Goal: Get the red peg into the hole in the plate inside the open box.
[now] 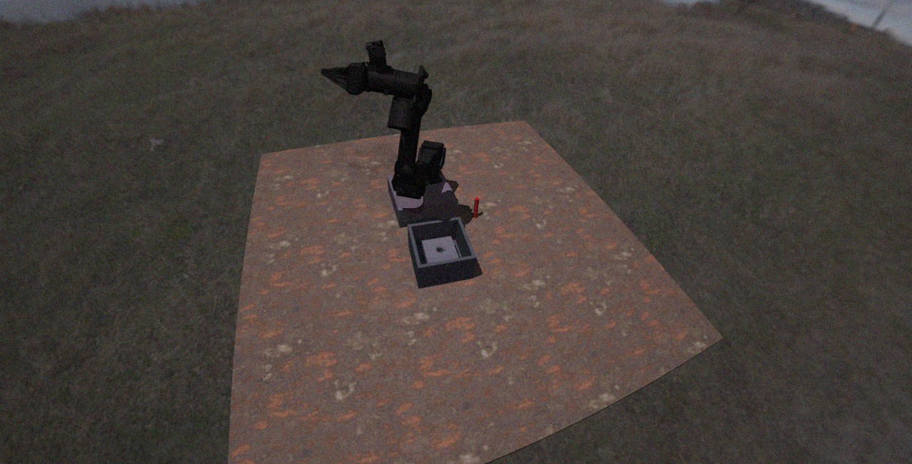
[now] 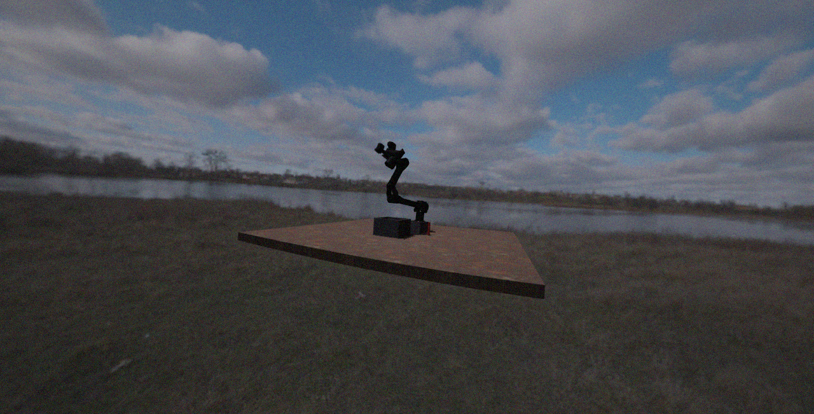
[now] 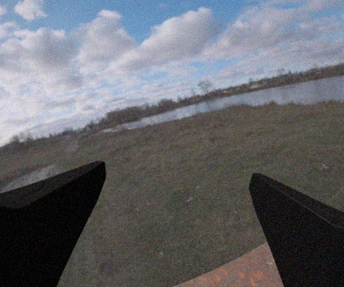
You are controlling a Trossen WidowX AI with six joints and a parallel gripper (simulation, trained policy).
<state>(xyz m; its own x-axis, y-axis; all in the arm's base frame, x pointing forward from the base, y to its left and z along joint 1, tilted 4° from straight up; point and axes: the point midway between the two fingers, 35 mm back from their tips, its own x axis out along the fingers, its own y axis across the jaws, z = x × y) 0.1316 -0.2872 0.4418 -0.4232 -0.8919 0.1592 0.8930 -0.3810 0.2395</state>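
Right now the red peg is 80 mm ahead of my gripper tip, 400 mm to the left of it and 490 mm below it. Also, from my gripper tip: dark box: 210 mm ahead, 200 mm to the left, 500 mm below; then plate: 210 mm ahead, 200 mm to the left, 480 mm below.
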